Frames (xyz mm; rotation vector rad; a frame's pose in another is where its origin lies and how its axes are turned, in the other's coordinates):
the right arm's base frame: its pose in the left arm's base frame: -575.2 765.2 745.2 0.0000 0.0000 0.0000
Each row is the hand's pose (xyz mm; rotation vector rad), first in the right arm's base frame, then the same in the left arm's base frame.
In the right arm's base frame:
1: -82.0 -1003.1 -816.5 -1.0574 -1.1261 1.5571
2: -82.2 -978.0 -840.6 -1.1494 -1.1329 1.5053
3: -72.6 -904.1 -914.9 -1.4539 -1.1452 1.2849
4: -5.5 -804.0 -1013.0 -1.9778 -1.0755 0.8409
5: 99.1 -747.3 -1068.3 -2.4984 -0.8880 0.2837
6: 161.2 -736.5 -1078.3 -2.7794 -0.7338 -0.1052
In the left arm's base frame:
1: -657.2 -237.9 -71.3 -1.0574 -1.1261 1.5571
2: -657.4 -212.8 -95.4 -1.1494 -1.1329 1.5053
3: -647.8 -138.9 -169.7 -1.4539 -1.1452 1.2849
4: -580.7 -38.8 -267.8 -1.9778 -1.0755 0.8409
5: -476.1 17.9 -323.1 -2.4984 -0.8880 0.2837
6: -414.0 28.7 -333.1 -2.7794 -0.7338 -0.1052

